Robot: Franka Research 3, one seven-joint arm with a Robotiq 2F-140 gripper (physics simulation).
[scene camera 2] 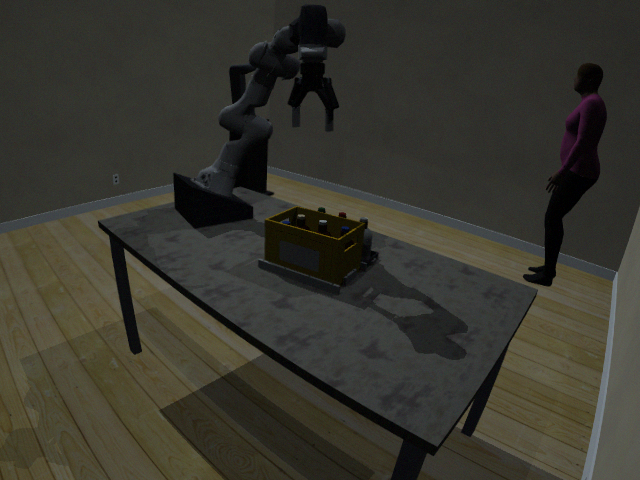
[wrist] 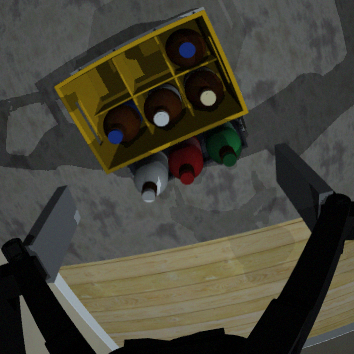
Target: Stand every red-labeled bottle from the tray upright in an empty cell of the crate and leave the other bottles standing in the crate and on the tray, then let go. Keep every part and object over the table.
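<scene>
A yellow crate [scene camera 2: 336, 258] [wrist: 225, 62] has six cells. Brown bottles stand in four: one blue-capped [scene camera 2: 286, 222] [wrist: 187, 49], another blue-capped [scene camera 2: 345, 229] [wrist: 115, 137], one white-capped [scene camera 2: 323, 223] [wrist: 161, 119] and one cream-capped [scene camera 2: 301, 217] [wrist: 208, 98]. Two adjoining cells at the upper left in the wrist view are empty. Against the crate's long side, a red bottle [scene camera 2: 342, 214] [wrist: 185, 162] stands upright on the dark tray, between a green bottle [scene camera 2: 321, 210] [wrist: 224, 144] and a grey-white bottle [scene camera 2: 367, 236] [wrist: 151, 177]. My gripper [scene camera 2: 312, 127] [wrist: 171, 183] is open and empty, high above them.
A pale grey strip [scene camera 2: 299, 275] runs along the crate's base on the mottled grey table [scene camera 2: 330, 330]. The arm's dark base [scene camera 2: 206, 206] stands at the table's far left end. A person in a pink top [scene camera 2: 584, 134] stands on the floor beyond the table at the right.
</scene>
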